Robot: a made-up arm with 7 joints.
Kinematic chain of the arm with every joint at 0, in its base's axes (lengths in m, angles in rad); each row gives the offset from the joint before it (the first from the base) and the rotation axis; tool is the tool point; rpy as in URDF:
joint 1: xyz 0 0 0.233 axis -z
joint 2: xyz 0 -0.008 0.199 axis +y
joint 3: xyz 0 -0.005 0.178 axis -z
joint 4: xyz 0 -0.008 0.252 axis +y
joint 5: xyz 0 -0.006 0.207 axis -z
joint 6: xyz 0 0 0.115 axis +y
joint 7: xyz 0 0 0.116 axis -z
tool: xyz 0 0 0 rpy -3.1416 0 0
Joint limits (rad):
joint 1: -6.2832..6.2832
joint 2: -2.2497..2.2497
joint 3: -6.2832..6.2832
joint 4: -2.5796..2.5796
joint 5: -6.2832..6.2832
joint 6: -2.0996..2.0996
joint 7: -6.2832..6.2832
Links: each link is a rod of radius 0.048 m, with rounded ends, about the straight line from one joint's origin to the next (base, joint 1, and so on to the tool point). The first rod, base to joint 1, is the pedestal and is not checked.
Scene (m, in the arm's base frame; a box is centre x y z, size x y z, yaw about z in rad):
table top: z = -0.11
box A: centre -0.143 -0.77 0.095 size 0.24 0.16 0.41 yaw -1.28
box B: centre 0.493 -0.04 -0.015 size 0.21 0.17 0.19 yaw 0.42
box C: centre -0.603 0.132 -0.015 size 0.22 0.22 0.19 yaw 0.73
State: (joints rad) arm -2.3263 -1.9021 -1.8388 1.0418 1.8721 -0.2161 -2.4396
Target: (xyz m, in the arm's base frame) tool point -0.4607 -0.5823 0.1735
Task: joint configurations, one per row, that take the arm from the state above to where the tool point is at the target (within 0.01 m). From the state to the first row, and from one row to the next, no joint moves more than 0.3 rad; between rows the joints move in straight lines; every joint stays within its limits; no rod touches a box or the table.
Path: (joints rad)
1: -2.2606 -2.0180 -1.9718 1.2738 2.0473 -0.3322 -2.4273
2: -2.1950 -2.1338 -2.1048 1.5058 2.2224 -0.4482 -2.4151
3: -2.1293 -2.2497 -2.2378 1.7378 2.3976 -0.5643 -2.4028
4: -1.9296 -2.1526 -2.1141 1.5118 2.2652 -0.4514 -2.4120
5: -1.7299 -2.0554 -1.9904 1.2859 2.1327 -0.3385 -2.4212
6: -1.5302 -1.9583 -1.8667 1.0600 2.0003 -0.2256 -2.4304
7: -1.3305 -1.8611 -1.7429 0.8341 1.8678 -0.1126 -2.4396

